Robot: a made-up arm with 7 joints.
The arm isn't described. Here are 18 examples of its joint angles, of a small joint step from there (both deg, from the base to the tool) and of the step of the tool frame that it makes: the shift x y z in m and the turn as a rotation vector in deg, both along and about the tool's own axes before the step.
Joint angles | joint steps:
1: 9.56 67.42 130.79 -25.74 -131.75 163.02 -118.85 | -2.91 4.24 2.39 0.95 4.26 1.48 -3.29
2: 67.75 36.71 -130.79 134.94 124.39 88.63 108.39 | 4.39 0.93 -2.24 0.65 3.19 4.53 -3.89
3: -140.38 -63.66 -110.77 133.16 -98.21 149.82 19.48 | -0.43 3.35 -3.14 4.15 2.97 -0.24 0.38
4: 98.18 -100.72 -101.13 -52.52 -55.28 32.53 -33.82 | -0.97 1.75 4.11 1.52 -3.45 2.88 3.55
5: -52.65 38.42 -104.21 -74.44 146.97 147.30 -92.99 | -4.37 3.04 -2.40 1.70 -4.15 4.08 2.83
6: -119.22 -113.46 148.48 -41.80 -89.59 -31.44 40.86 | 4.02 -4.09 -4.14 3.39 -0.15 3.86 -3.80
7: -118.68 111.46 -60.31 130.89 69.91 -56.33 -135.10 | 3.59 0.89 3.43 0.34 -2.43 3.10 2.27
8: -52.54 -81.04 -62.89 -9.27 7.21 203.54 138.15 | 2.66 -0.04 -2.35 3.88 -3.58 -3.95 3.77
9: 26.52 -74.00 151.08 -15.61 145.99 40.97 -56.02 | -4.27 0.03 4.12 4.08 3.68 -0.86 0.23
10: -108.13 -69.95 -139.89 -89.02 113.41 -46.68 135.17 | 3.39 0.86 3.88 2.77 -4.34 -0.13 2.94
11: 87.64 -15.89 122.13 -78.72 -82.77 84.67 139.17 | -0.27 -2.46 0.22 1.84 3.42 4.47 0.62
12: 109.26 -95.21 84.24 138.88 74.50 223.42 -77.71 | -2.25 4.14 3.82 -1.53 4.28 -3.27 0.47
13: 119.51 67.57 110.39 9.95 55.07 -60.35 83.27 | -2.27 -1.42 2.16 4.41 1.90 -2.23 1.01
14: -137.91 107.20 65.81 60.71 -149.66 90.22 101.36 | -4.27 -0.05 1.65 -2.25 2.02 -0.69 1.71
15: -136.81 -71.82 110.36 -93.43 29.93 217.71 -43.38 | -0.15 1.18 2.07 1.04 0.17 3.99 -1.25
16: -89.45 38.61 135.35 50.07 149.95 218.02 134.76 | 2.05 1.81 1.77 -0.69 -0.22 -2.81 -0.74
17: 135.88 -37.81 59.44 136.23 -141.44 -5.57 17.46 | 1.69 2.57 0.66 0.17 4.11 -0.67 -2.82
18: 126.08 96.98 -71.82 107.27 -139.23 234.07 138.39 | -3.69 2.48 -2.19 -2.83 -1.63 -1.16 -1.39
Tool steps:
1: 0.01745 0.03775 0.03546 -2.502 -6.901 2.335
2: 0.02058 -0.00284 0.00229 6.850 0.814 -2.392
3: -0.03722 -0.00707 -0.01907 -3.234 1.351 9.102
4: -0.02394 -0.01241 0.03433 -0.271 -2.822 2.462
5: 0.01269 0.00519 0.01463 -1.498 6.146 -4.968
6: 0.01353 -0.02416 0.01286 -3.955 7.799 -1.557
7: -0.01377 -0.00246 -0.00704 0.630 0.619 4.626
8: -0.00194 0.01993 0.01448 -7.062 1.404 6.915
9: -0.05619 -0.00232 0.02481 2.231 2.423 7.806
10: 0.02360 0.02751 -0.06231 7.431 -0.091 7.608
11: 0.01419 0.01054 0.00719 2.248 -3.353 2.016
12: 0.01187 0.02013 -0.01178 1.617 -1.992 4.225
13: 0.05113 -0.00076 0.01459 -3.253 -7.225 0.650
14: 0.01416 -0.03613 0.01646 2.701 1.492 3.851
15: 0.00268 0.00764 -0.00772 -2.228 3.229 -3.926
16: 0.00896 -0.03590 -0.00420 -4.833 2.287 -3.547
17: 0.00042 0.01128 -0.00951 0.364 -1.395 -3.170
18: -0.03626 -0.04436 0.01729 -7.048 3.542 -3.574
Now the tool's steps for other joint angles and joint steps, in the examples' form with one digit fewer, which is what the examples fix.
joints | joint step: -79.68 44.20 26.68 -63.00 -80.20 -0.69 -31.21 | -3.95 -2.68 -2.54 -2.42 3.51 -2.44 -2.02
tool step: -0.0043 -0.0391 -0.0392 0.45 3.44 -4.32
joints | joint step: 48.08 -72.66 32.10 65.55 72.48 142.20 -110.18 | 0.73 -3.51 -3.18 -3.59 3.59 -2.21 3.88
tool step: -0.0186 -0.0123 0.0302 0.06 -3.14 5.45
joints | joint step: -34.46 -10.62 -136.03 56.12 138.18 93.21 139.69 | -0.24 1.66 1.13 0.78 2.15 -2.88 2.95
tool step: -0.0022 -0.0159 0.0082 0.26 2.07 6.49
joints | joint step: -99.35 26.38 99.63 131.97 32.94 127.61 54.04 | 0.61 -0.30 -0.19 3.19 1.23 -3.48 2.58
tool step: 0.0007 0.0185 -0.0062 -5.98 -2.10 2.80
